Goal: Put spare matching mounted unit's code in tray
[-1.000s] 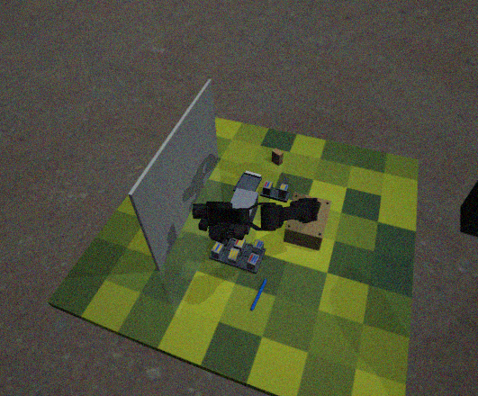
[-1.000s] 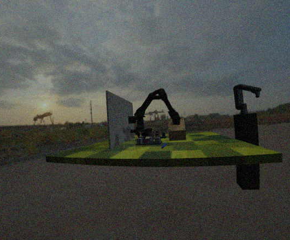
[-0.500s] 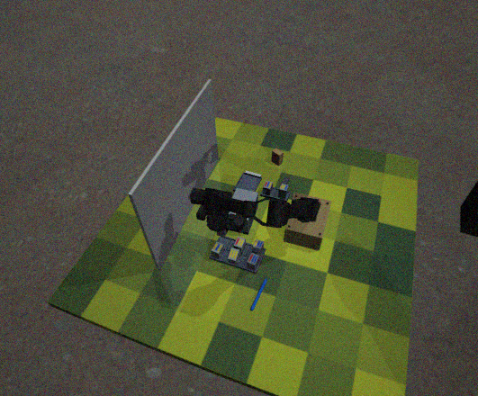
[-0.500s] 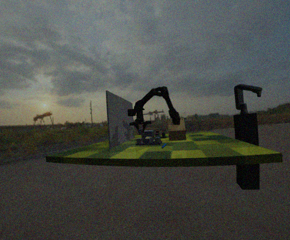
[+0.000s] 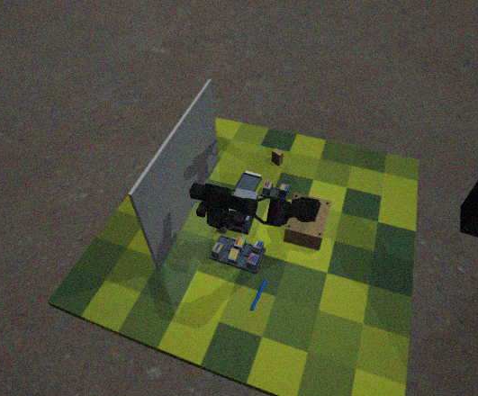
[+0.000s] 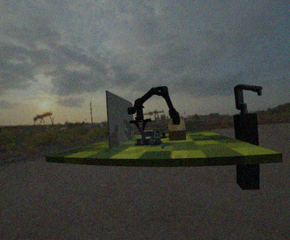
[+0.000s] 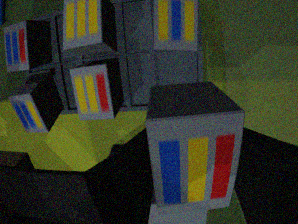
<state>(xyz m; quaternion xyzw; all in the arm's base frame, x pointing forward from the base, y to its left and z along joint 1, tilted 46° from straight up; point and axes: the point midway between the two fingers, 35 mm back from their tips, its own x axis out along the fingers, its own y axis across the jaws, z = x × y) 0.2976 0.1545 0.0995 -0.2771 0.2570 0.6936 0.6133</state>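
Now: the grey tray 350 mm to the right of my gripper tip, 110 mm below it and 40 mm ahead of it. The rest, counted from my gripper tip: mounted unit: 140 mm to the right, 60 mm below, 20 mm behind; tall grey panel: 220 mm ahead, 120 mm to the right, 110 mm above; grey spare block: 20 mm above.
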